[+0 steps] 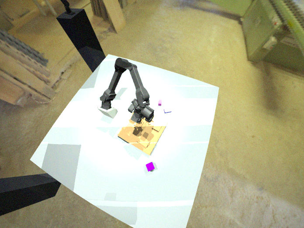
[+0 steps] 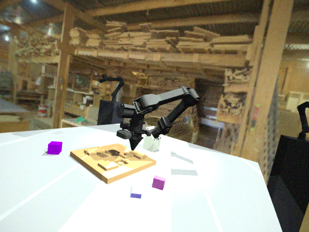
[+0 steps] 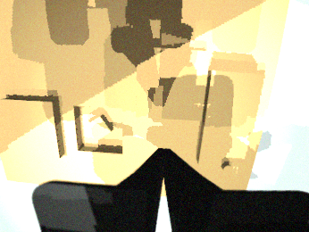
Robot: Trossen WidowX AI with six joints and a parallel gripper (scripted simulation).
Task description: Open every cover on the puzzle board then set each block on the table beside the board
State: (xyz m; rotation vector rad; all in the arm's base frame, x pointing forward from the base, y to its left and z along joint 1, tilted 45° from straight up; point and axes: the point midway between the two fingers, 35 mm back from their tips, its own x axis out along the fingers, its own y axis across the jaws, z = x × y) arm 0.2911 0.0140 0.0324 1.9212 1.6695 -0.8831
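The tan puzzle board is 80 mm to the right of my gripper tip, 50 mm below it and 30 mm ahead of it. The rest, counted from my gripper tip: pink block (190 mm to the left, 90 mm ahead, 50 mm below); then purple block (310 mm to the right, 180 mm ahead, 40 mm below); then lavender block (170 mm ahead, 150 mm to the left, 60 mm below).
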